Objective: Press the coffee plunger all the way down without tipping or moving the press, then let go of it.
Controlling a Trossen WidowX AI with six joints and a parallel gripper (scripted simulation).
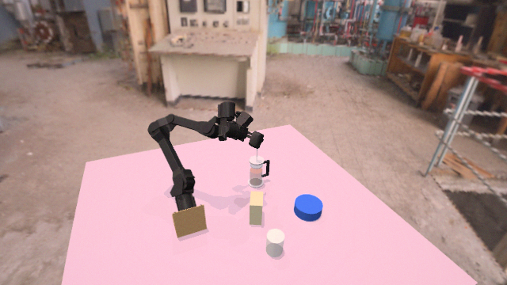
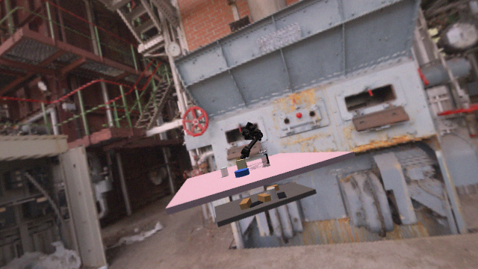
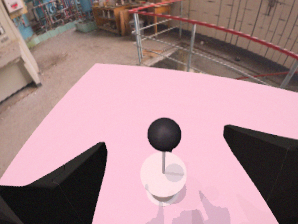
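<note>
My gripper tip is now 30 mm short of the coffee press and 140 mm above it. The rest, counted from my gripper tip: yellow-green block 110 mm behind, 190 mm to the right, 210 mm below; blue disc 110 mm ahead, 270 mm to the right, 240 mm below.
</note>
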